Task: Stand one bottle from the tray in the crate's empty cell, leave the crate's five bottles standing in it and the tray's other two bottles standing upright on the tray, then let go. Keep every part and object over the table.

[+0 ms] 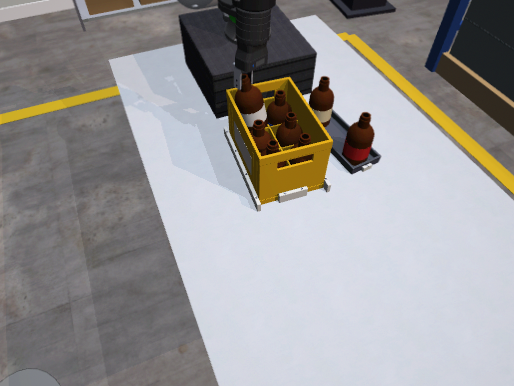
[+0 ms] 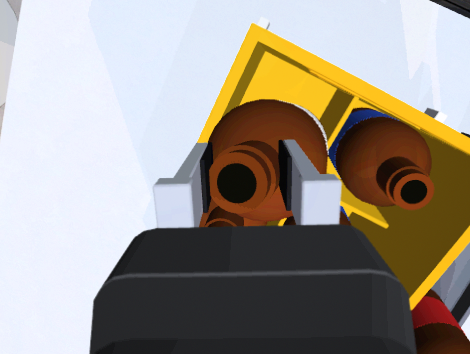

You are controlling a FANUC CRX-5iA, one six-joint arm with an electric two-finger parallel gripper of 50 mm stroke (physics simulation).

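Places are measured from the arm's base along level axes (x ahead, y left, z up), in centimetres.
Where they show: gripper, between the fingertips: (image 1: 243, 85) (image 2: 245, 163).
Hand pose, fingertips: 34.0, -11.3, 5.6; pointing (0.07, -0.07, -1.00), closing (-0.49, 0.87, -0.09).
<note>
Things, the pixels of their top centre, and the offset from my fingertips, as dx, dy, dz. "spot": a spot on its surface instead. Level surfaces: height alone.
- brown bottle with a white label, centre of its top: (image 2: 263, 209) (image 1: 249, 76) +0.5, +1.4, +2.8
- yellow crate, centre of its top: (image 2: 282, 275) (image 1: 276, 113) +7.4, +6.5, -4.9
- blue-labelled brown bottle, centre of its top: (image 2: 413, 192) (image 1: 280, 92) -1.9, +11.0, -6.1
- cream-labelled bottle, centre of its top: (image 1: 325, 78) -4.8, +25.6, -6.4
- red-labelled bottle, centre of its top: (image 1: 366, 115) +13.1, +29.4, -6.4
- dark tray, a spot on its surface: (image 1: 353, 168) spot: +18.8, +25.9, -19.9
- long white strip, a spot on its surface: (image 1: 243, 172) spot: +11.5, -3.7, -19.6
- white table, height of its surface: dz -22.4
My gripper (image 1: 243, 81) (image 2: 245, 163) is shut on the neck of a brown bottle with a white label (image 1: 249, 102) (image 2: 270, 122). This bottle looks about upright in the back left cell of the yellow crate (image 1: 292, 177) (image 2: 300, 52), standing higher than its neighbours; its base is hidden. A blue-labelled brown bottle (image 1: 279, 112) (image 2: 382, 160) stands in the cell beside it. Several more brown bottles, including one in the middle (image 1: 289, 134), stand in the crate. A cream-labelled bottle (image 1: 321, 102) and a red-labelled bottle (image 1: 359, 137) (image 2: 432, 312) stand upright on the dark tray (image 1: 353, 168).
White locating blocks (image 1: 293, 194) and a long white strip (image 1: 243, 172) lie along the crate's base on the white table (image 1: 350, 275). The dark robot plinth (image 1: 295, 57) stands close behind the crate. The tray is along the crate's right side.
</note>
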